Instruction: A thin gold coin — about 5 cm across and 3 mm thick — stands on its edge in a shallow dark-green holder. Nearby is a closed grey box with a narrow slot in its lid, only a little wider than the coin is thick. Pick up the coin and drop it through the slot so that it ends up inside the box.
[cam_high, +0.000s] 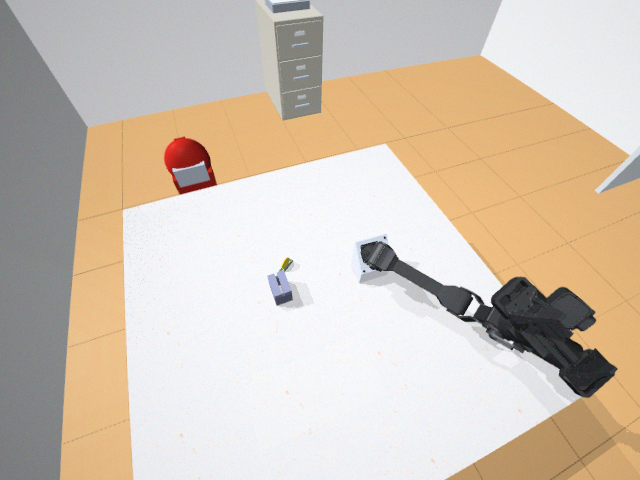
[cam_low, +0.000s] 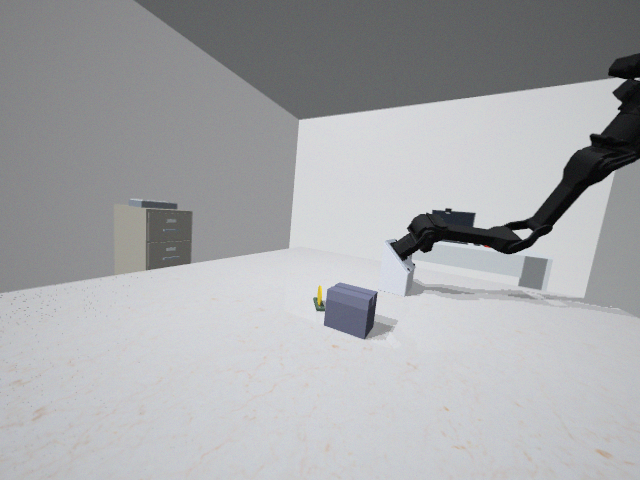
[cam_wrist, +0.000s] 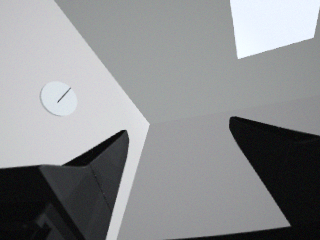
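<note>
My gripper tip is now 280 mm short of the gold coin, 600 mm to the left of it and 600 mm above it.
</note>
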